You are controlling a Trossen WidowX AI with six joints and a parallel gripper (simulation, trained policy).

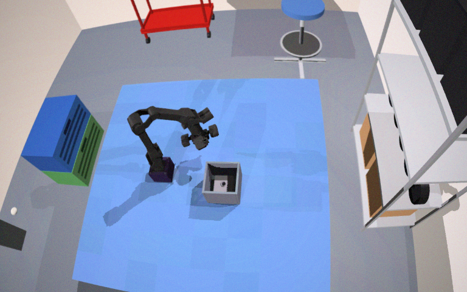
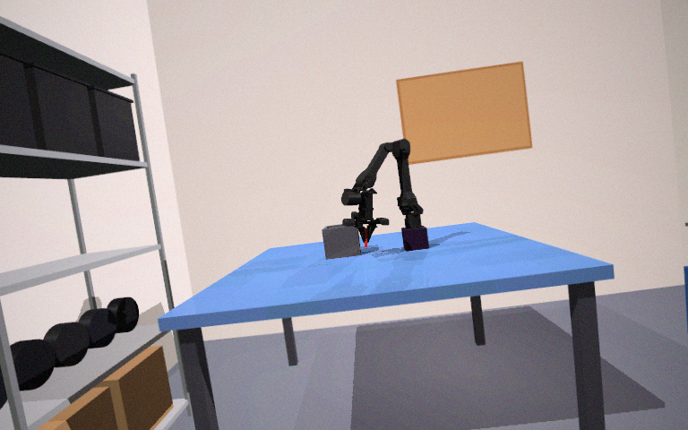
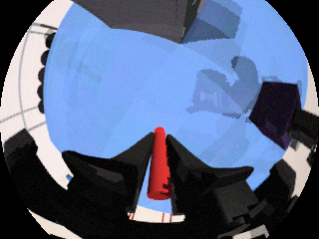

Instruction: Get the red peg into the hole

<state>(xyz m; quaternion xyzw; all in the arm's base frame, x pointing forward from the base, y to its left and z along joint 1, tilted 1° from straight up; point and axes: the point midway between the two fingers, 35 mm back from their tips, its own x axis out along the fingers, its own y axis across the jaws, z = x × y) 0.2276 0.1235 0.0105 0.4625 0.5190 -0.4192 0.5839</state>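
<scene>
Right now my gripper tip is 10 cm short of the plate, 22 cm to the left of it and 3 cm above it. Round my gripper tip: red peg 2 cm above.
</scene>
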